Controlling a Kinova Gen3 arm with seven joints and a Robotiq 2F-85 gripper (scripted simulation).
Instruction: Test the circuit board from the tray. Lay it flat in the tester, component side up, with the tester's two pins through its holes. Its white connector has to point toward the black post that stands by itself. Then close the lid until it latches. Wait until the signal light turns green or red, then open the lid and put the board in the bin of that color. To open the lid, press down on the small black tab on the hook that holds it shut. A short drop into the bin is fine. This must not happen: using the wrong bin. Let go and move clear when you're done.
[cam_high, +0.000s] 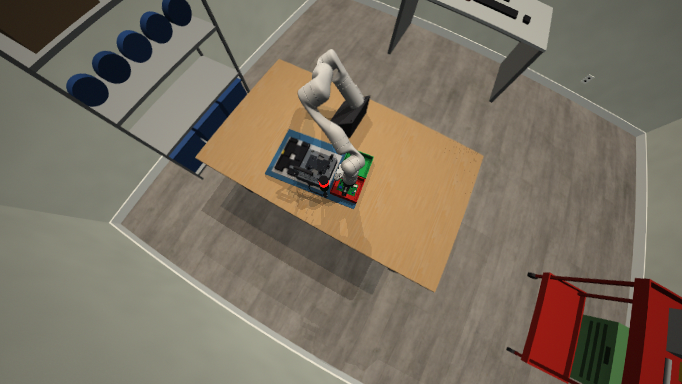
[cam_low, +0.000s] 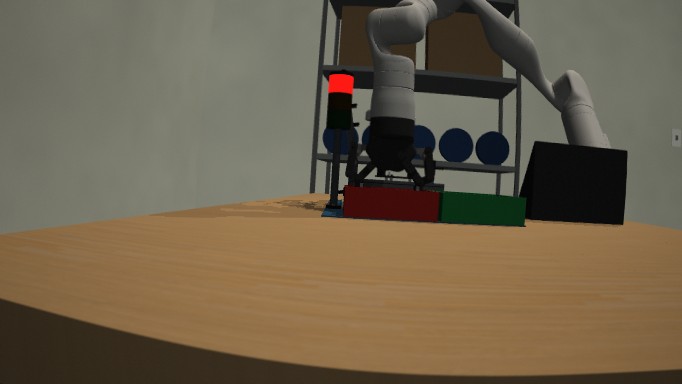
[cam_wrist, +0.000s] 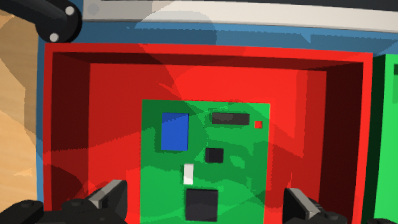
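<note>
Now: hand 10 mm above the red bin. Round my hand: green circuit board 10 mm below; then tester lid 90 mm ahead, 190 mm to the right, 160 mm above; then green bin 150 mm behind, 10 mm to the right, 10 mm below.
</note>
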